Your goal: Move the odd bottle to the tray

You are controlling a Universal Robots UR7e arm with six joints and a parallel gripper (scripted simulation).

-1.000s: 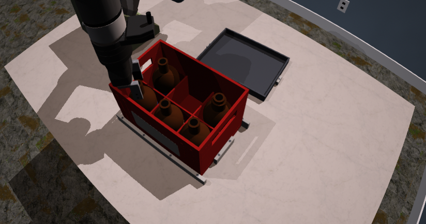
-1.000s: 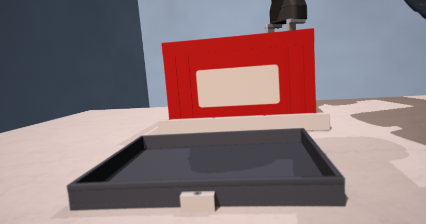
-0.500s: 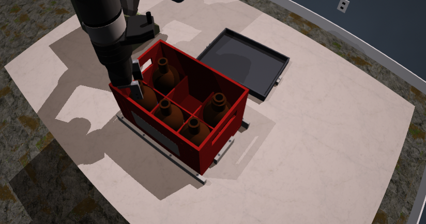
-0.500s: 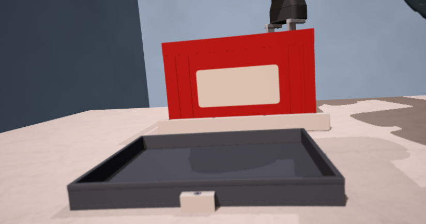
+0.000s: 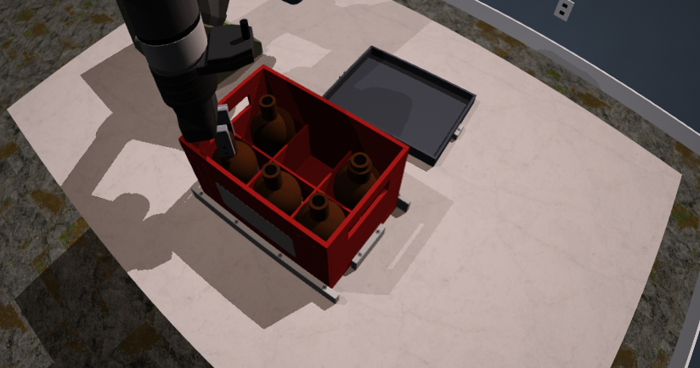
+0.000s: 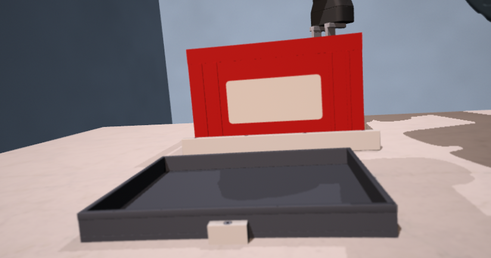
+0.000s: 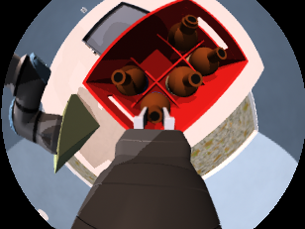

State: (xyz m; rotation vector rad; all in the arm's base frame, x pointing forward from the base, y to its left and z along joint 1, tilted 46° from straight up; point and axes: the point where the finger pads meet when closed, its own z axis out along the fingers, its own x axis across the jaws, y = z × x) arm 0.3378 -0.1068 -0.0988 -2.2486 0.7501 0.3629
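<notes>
My gripper is now 8 cm short of the red crate, 5 cm to the right of it and 8 cm above it. Round my hand: bottle (17 cm ahead, 11 cm to the left, 7 cm below); then dark grey tray (6 cm ahead, 34 cm to the left, 15 cm below).
</notes>
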